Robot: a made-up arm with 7 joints. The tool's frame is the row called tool. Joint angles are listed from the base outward. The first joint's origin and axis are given. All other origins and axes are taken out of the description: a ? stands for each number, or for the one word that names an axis. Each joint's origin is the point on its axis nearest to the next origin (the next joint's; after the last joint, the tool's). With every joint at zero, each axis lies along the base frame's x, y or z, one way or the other. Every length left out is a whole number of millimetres.
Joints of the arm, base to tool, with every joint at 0 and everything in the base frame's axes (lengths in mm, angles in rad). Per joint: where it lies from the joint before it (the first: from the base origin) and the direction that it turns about. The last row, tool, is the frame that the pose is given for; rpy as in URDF.
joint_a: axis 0 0 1 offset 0 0 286
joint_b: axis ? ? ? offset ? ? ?
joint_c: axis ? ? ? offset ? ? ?
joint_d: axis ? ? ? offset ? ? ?
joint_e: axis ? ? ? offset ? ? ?
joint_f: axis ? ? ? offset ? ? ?
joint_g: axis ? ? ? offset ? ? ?
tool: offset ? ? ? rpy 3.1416 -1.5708 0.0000
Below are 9 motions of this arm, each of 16 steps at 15 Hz.
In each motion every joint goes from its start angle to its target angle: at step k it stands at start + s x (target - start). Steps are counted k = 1, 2, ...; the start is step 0. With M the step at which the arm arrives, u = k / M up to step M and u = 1 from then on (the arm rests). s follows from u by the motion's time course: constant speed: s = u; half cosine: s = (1 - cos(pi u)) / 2; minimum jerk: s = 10 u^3 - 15 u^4 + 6 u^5.
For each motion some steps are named. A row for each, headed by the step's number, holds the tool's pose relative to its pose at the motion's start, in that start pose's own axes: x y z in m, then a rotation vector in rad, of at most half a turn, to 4 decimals.
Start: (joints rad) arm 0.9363 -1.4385 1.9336 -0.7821 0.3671 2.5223 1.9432
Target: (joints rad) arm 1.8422 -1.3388 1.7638 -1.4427 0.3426 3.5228 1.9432
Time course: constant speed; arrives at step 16
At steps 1, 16:
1: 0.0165 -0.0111 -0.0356 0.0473 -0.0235 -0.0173
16: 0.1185 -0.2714 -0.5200 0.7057 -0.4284 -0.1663

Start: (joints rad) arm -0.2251 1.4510 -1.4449 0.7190 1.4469 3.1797 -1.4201
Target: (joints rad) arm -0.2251 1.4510 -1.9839 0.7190 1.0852 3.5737 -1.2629
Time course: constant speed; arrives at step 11
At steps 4, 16:
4: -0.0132 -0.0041 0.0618 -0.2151 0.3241 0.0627
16: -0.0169 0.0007 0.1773 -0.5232 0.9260 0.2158

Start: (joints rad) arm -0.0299 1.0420 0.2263 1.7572 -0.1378 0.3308 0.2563
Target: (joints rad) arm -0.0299 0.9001 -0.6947 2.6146 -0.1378 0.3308 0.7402
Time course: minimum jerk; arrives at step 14
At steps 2, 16:
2: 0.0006 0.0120 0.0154 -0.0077 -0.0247 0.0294
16: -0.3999 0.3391 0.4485 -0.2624 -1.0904 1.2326

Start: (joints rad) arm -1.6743 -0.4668 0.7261 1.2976 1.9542 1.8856 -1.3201
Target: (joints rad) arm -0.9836 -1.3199 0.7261 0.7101 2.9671 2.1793 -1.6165
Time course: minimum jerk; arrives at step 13
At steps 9, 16:
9: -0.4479 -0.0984 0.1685 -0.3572 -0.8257 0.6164
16: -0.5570 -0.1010 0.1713 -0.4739 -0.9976 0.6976

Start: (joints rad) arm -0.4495 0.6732 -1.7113 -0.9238 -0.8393 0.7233 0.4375
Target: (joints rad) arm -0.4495 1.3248 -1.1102 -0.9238 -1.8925 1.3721 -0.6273
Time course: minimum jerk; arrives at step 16
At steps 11, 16:
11: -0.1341 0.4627 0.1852 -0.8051 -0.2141 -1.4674
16: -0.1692 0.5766 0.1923 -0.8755 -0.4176 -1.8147

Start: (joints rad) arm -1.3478 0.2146 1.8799 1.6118 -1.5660 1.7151 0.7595
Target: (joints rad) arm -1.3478 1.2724 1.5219 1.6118 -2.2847 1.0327 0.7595
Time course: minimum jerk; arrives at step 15
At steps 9, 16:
9: -0.1367 -0.3863 0.2274 -0.3698 -0.5299 -1.2220
16: -0.2596 -0.4914 0.2763 -0.6082 -0.5391 -1.8312

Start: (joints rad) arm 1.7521 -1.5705 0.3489 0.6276 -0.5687 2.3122 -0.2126
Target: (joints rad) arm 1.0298 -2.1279 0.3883 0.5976 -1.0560 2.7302 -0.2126
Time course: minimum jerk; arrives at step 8
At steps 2, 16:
2: -0.0630 0.0422 -0.0416 -0.0320 -0.0238 -0.0246
16: -0.4625 0.1921 -0.5783 -0.2624 -0.1876 -0.0588

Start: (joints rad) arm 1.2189 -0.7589 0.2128 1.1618 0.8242 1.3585 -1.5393
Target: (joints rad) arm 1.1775 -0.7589 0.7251 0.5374 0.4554 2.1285 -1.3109
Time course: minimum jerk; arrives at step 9
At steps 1, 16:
1: 0.0049 0.0010 -0.0012 -0.0099 0.0085 -0.0009
16: 0.2714 0.0862 -0.2415 -0.9270 0.8177 0.3057

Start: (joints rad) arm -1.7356 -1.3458 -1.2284 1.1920 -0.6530 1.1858 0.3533
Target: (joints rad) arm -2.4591 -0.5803 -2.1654 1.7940 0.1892 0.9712 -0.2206
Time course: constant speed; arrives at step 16
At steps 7, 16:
7: -0.5609 0.4458 0.2110 -0.2250 -0.7811 0.4308
16: -1.3013 0.5938 -0.2690 -0.5542 -1.6209 1.2413

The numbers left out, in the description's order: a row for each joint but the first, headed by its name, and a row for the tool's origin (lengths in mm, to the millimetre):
joint_b: axis 0 -1 0, xyz 0 -69 0
joint_c: axis 0 0 1, xyz 0 0 548
joint_d: axis 0 1 0, xyz 31 85 0
joint_e: axis 0 0 1, xyz -31 0 484
joint_f: axis 0 -1 0, xyz 0 -103 0
joint_g: axis 1 0 0, xyz 15 0 110
tool: xyz 0 0 0

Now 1 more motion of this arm.
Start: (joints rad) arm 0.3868 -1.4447 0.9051 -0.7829 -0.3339 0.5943 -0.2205
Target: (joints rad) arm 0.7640 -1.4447 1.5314 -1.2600 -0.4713 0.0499 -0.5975
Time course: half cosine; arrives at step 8
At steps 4, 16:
4: -0.1136 0.0355 0.0254 0.1741 -0.2340 0.1032
16: -0.3044 0.0546 0.0549 0.3856 -0.5104 0.2172

